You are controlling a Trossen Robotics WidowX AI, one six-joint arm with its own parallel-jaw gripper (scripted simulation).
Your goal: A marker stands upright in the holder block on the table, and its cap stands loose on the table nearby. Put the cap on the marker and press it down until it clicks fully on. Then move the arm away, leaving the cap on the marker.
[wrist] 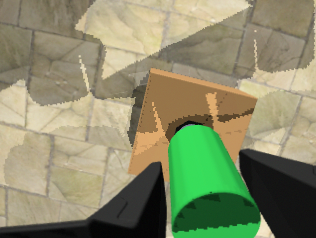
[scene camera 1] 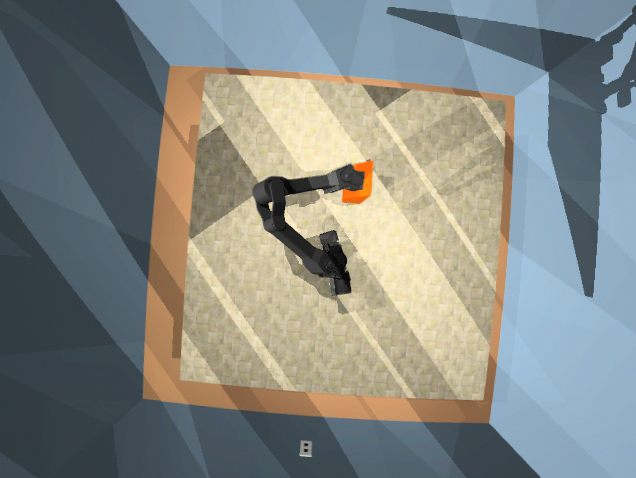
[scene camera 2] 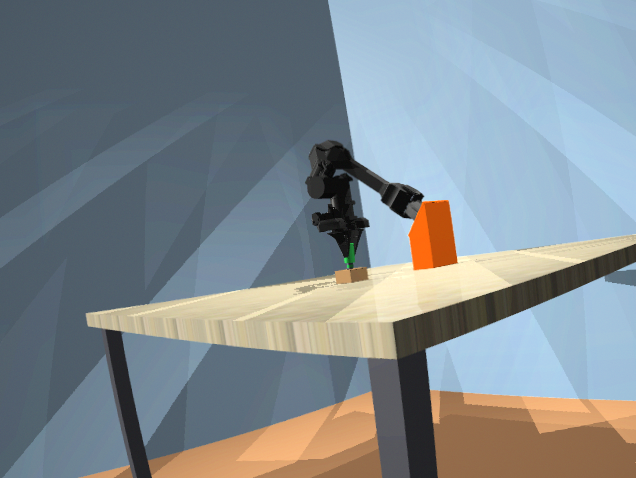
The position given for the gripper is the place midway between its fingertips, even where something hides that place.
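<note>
Gripper [scene camera 2: 349,257] visible; the gripper also visible in the wrist view [wrist: 200,165].
</note>
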